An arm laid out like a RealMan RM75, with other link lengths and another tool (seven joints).
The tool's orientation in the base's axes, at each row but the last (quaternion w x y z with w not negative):
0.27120, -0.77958, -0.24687, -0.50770
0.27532, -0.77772, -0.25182, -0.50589
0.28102, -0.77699, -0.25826, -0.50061
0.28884, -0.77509, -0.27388, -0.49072
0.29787, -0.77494, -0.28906, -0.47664
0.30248, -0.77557, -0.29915, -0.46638
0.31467, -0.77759, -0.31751, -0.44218
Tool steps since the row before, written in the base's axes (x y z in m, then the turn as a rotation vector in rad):
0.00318, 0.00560, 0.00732, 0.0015, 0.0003, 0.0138
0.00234, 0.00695, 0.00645, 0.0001, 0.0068, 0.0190
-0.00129, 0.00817, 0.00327, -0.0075, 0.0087, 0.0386
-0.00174, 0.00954, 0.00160, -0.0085, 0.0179, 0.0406
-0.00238, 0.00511, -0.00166, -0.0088, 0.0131, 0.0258
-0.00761, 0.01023, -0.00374, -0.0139, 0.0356, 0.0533
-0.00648, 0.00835, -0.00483, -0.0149, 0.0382, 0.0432
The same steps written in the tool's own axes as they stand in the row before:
0.00854, -0.00325, 0.00339, 0.0133, -0.0016, -0.0035
0.00760, -0.00457, 0.00409, 0.0184, -0.0081, -0.0017
0.00353, -0.00725, 0.00375, 0.0339, -0.0182, -0.0119
0.00218, -0.00804, 0.00523, 0.0367, -0.0255, -0.0066
-0.00157, -0.00478, 0.00303, 0.0223, -0.0198, -0.0048
-0.00446, -0.01149, 0.00495, 0.0493, -0.0432, -0.0013
-0.00513, -0.00901, 0.00525, 0.0405, -0.0434, 0.0044

